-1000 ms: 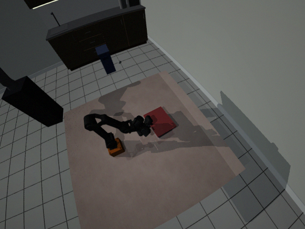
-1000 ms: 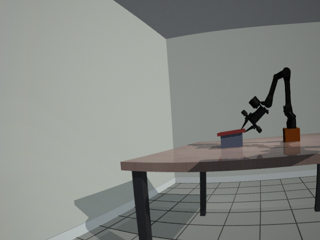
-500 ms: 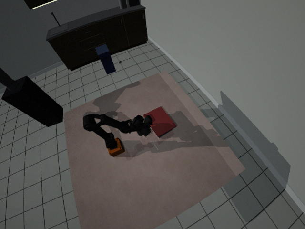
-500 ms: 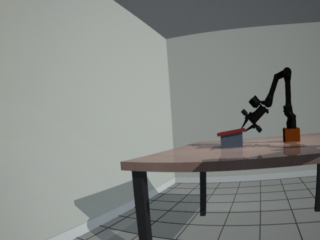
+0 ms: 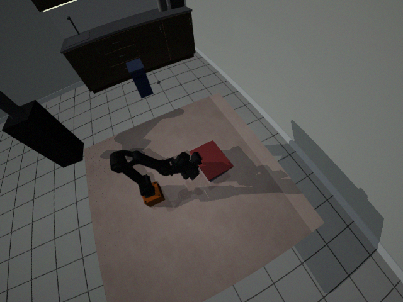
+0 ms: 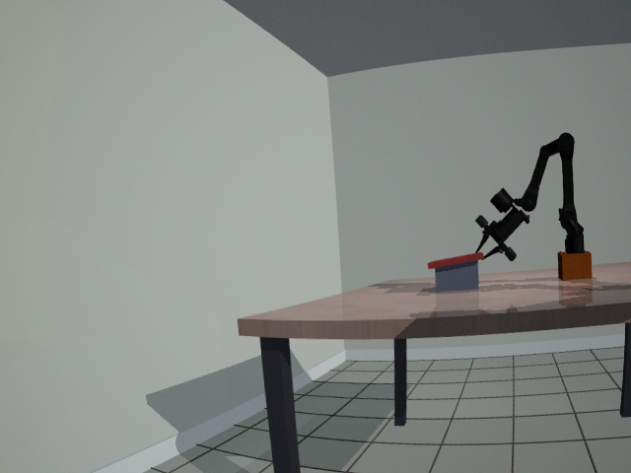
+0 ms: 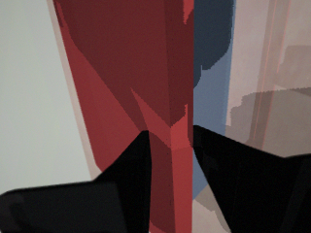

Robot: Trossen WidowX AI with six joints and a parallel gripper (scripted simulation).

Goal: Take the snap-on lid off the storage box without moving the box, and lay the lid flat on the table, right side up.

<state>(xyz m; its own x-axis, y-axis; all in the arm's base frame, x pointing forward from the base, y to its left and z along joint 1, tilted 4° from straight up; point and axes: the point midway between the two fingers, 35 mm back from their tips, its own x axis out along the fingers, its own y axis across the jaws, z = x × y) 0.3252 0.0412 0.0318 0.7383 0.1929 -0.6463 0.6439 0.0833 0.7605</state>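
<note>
My gripper tip is now 8 cm short of the red lid and 1 cm to the right of it. The rest, counted from my gripper tip: storage box (7 cm ahead, 1 cm to the left, 5 cm below).
</note>
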